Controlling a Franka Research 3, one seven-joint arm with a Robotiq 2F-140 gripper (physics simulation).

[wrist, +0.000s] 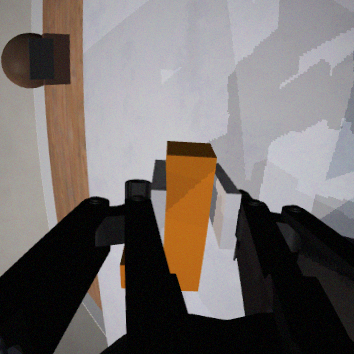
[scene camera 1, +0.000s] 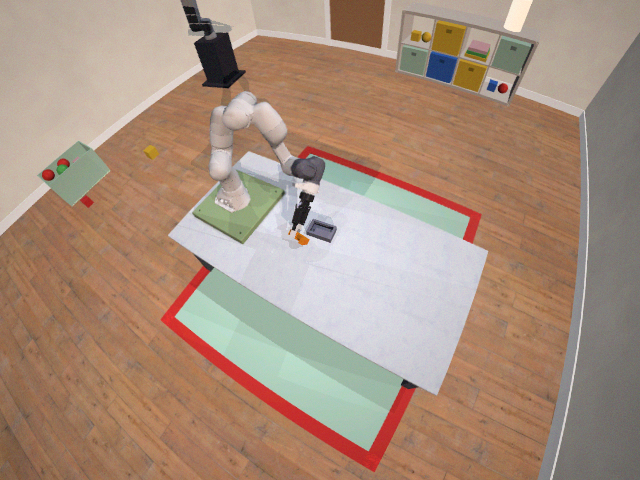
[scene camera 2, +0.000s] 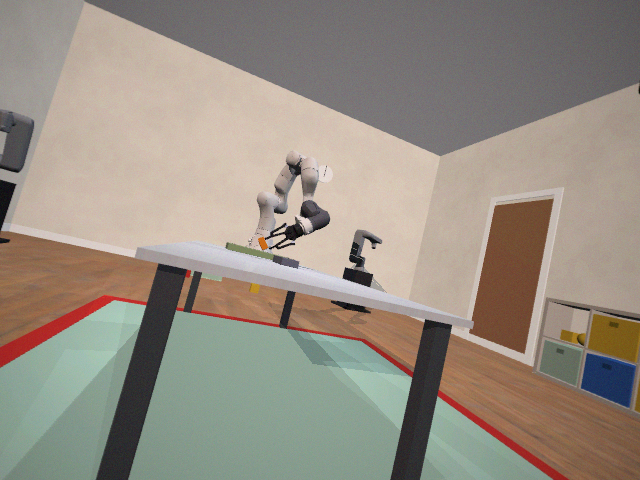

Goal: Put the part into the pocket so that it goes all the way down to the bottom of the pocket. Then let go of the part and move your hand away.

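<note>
The orange part [scene camera 1: 302, 239] [scene camera 2: 263, 243] [wrist: 188, 220] is held between the finger pads above the table. In the wrist view its long block stands between the pads, and a smaller orange piece shows beyond the left finger. My gripper [scene camera 1: 296, 231] [scene camera 2: 268, 242] [wrist: 185, 180] is shut on the part and strongly tilted, its fingers slanting toward the left in scene camera 2. The pocket is in a dark grey box [scene camera 1: 319, 237] [scene camera 2: 285, 261] on the table, beside the part and apart from it. The pocket does not show in the wrist view.
The arm stands on a green base plate [scene camera 1: 261, 204] [scene camera 2: 247, 251] at one end of the pale table [scene camera 1: 387, 289] [scene camera 2: 330, 290]. The wrist view shows the table's edge at the left, with wooden floor [wrist: 65, 125] beyond it.
</note>
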